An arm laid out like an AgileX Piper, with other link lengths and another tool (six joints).
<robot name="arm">
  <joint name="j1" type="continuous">
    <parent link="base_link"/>
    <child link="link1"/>
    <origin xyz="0 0 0.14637" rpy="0 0 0"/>
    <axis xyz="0 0 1"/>
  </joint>
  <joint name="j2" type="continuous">
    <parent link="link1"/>
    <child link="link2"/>
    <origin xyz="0 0 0" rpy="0 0 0"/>
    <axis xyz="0 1 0"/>
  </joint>
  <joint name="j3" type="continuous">
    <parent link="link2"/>
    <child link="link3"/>
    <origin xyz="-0.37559 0 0.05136" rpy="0 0 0"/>
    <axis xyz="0 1 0"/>
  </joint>
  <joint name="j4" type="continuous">
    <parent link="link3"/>
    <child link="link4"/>
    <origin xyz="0.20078 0 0.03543" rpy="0 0 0"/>
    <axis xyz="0.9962 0 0.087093"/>
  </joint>
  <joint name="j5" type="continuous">
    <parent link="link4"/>
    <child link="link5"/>
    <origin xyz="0 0 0" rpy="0 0 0"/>
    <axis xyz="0 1 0"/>
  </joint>
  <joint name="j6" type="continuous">
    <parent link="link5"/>
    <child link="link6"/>
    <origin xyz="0.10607 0 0.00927" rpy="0 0 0"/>
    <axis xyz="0.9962 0 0.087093"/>
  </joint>
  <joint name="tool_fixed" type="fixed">
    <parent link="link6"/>
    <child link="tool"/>
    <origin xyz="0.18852 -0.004 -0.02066" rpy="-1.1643 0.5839 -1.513"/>
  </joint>
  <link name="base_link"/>
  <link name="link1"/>
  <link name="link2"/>
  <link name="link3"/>
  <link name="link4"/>
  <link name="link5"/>
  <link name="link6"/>
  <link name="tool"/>
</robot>
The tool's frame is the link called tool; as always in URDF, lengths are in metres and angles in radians. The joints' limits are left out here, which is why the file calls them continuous.
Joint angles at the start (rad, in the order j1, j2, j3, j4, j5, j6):
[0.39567, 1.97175, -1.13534, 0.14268, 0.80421, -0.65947]
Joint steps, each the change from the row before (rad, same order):
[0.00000, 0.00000, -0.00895, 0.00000, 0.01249, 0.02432]
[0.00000, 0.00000, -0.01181, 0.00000, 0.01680, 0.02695]
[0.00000, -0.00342, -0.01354, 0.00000, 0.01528, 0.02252]
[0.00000, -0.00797, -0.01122, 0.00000, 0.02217, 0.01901]
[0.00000, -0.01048, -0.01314, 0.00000, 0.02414, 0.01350]
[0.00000, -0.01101, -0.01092, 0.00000, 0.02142, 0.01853]
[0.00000, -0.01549, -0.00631, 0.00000, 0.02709, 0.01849]
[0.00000, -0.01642, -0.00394, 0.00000, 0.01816, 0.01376]
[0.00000, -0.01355, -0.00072, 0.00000, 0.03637, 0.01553]
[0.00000, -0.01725, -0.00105, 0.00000, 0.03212, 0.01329]
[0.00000, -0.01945, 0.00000, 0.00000, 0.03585, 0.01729]
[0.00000, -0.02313, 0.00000, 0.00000, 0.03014, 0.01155]
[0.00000, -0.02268, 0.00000, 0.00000, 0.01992, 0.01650]
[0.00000, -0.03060, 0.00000, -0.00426, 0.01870, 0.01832]
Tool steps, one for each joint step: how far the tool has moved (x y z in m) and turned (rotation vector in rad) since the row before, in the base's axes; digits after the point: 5 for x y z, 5 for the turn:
[-0.00082, 0.00078, 0.00160, -0.00071, 0.00612, -0.02288]
[-0.00100, 0.00091, 0.00213, -0.00106, 0.00783, -0.02503]
[0.00049, 0.00135, 0.00348, 0.00141, 0.00119, -0.02076]
[-0.00189, 0.00042, 0.00488, 0.00027, 0.00532, -0.01649]
[-0.00143, 0.00046, 0.00604, 0.00147, 0.00252, -0.01075]
[-0.00172, 0.00043, 0.00586, 0.00141, 0.00205, -0.01600]
[-0.00480, -0.00074, 0.00683, -0.00047, 0.00752, -0.01527]
[-0.00310, -0.00042, 0.00646, 0.00178, -0.00011, -0.01156]
[-0.00959, -0.00269, 0.00566, -0.00642, 0.02285, -0.01115]
[-0.00811, -0.00229, 0.00675, -0.00375, 0.01480, -0.00937]
[-0.00962, -0.00275, 0.00743, -0.00505, 0.01758, -0.01284]
[-0.00789, -0.00238, 0.00815, -0.00160, 0.00817, -0.00777]
[-0.00539, -0.00135, 0.00742, 0.00088, -0.00057, -0.01389]
[-0.00475, -0.00233, 0.00932, 0.00073, -0.01028, -0.01384]

